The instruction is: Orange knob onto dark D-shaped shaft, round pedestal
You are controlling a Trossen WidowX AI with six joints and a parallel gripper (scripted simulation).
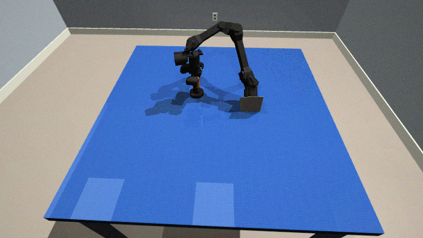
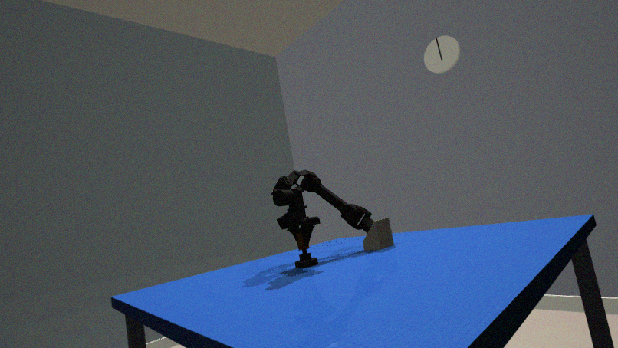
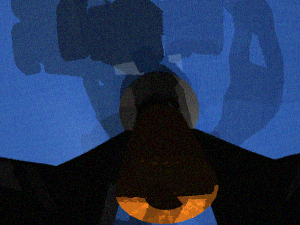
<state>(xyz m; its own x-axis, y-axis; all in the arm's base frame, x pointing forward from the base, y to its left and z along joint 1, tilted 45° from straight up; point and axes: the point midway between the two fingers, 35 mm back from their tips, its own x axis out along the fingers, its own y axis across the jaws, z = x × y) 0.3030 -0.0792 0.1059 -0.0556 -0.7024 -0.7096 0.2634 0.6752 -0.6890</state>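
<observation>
Right now the dark round pedestal is 4 cm below my gripper tip. Round my gripper tip: orange knob: 2 cm above.
</observation>
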